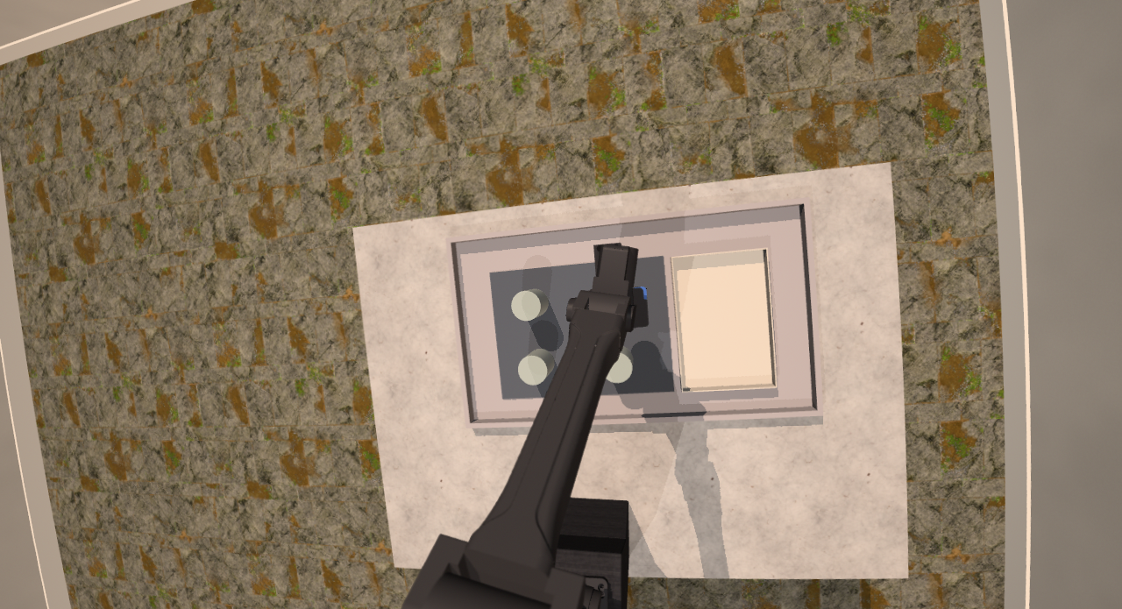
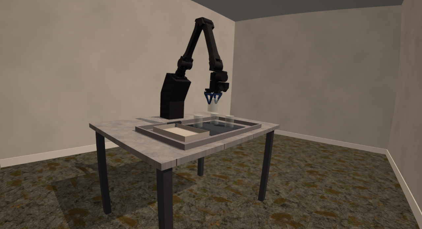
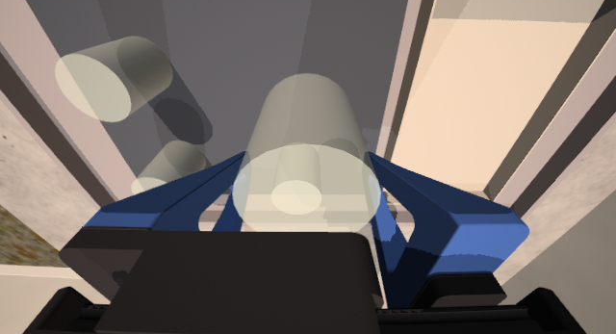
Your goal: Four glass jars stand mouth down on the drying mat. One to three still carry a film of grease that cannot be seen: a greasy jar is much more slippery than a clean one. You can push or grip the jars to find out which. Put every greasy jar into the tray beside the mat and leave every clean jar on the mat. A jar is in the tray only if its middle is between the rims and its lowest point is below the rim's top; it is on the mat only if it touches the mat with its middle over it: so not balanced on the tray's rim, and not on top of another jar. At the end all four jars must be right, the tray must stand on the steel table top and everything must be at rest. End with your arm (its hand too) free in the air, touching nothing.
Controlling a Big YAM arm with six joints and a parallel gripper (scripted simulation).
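My hand is 220 mm to the left of the cream tray, 180 mm above it and 60 mm past it. From my hand the other things lie so: dark grey mat (190 mm below, 100 mm to the left, 70 mm behind).
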